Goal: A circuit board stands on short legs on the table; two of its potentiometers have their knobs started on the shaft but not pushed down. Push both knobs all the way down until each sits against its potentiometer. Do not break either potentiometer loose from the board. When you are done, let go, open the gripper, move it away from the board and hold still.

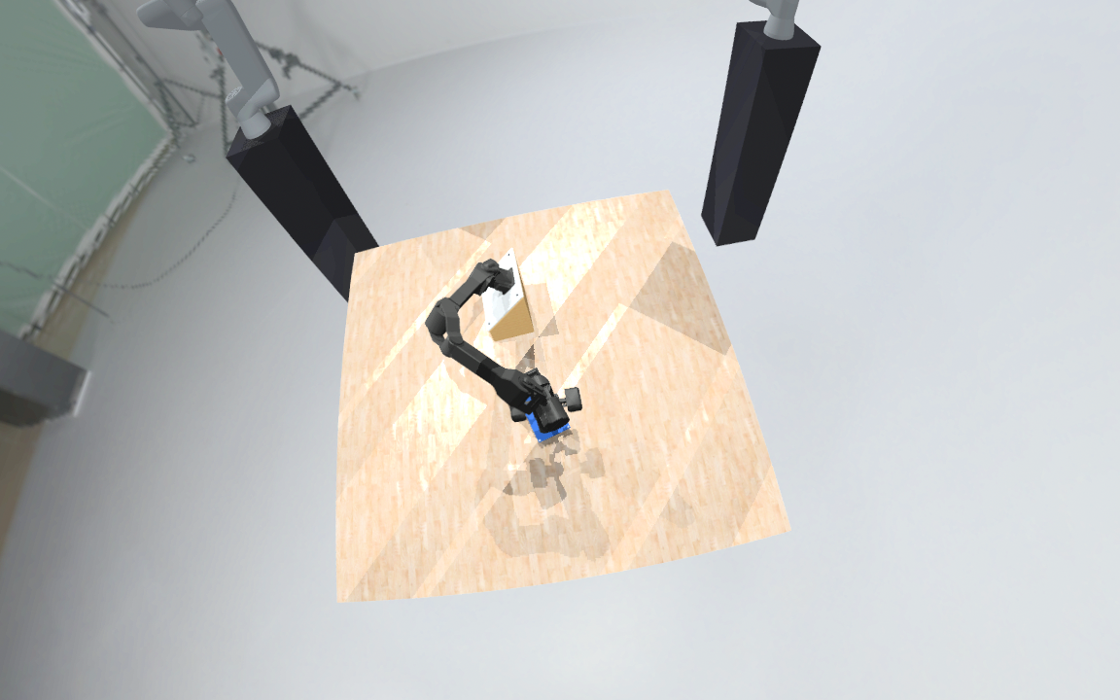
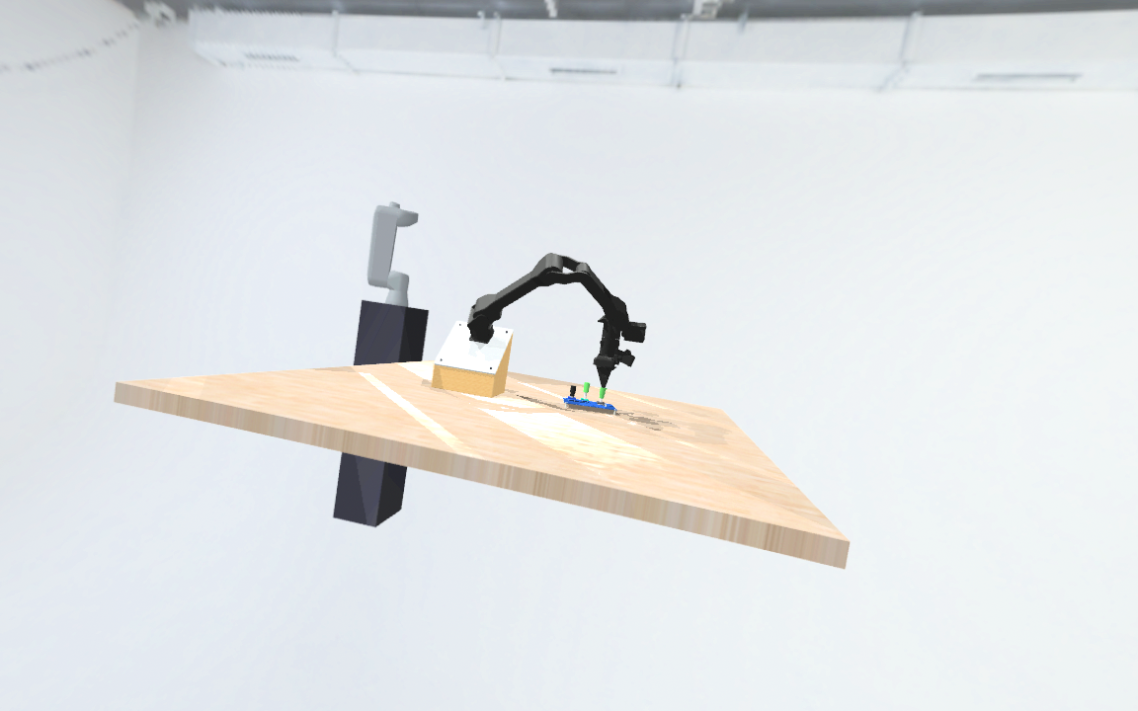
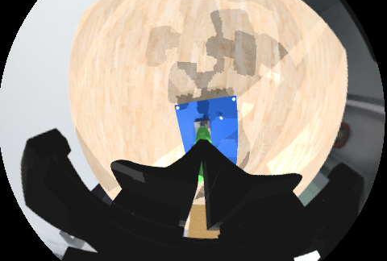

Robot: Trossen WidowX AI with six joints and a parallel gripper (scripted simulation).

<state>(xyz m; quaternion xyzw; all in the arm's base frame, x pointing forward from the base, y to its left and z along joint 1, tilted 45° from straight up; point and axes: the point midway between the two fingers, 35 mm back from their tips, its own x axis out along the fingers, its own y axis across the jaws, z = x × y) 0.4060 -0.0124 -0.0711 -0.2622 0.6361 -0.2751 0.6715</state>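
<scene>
Right now my gripper tip is 10 mm above the green knob. Also, from my gripper tip: black knob: 90 mm behind, 30 mm to the right, 30 mm below.
</scene>
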